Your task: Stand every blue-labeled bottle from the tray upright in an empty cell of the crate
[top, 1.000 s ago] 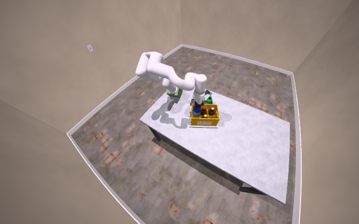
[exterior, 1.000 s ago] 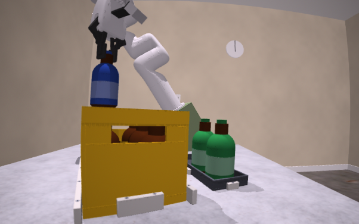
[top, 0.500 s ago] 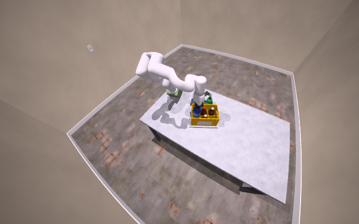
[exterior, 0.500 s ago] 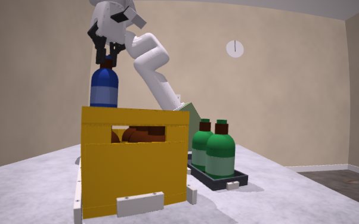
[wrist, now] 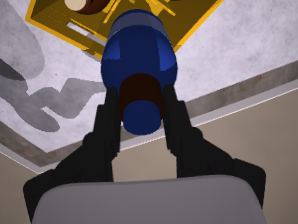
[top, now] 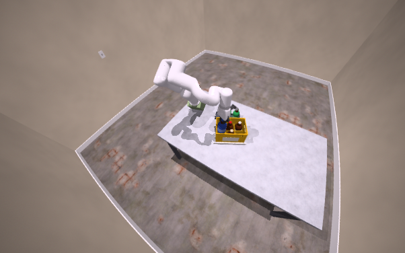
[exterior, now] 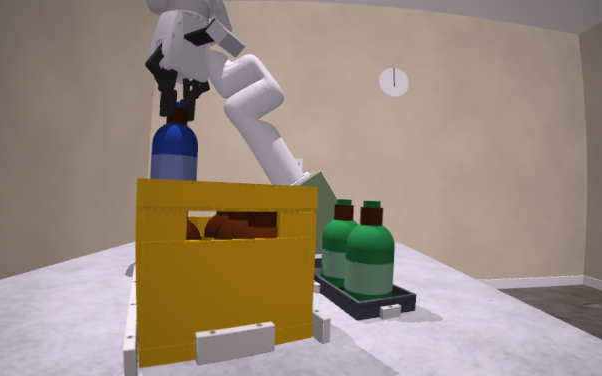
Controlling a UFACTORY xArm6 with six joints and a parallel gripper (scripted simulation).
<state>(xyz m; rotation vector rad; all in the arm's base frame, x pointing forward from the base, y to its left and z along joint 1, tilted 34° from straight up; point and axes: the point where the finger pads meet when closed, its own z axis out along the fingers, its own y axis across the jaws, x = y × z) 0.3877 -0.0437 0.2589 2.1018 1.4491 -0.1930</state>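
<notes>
The blue-labeled bottle lies 70 mm below my hand. The rest, counted from my hand: dark tray 70 mm behind, 290 mm to the left, 290 mm below; then yellow crate 60 mm ahead, 80 mm to the left, 220 mm below.
</notes>
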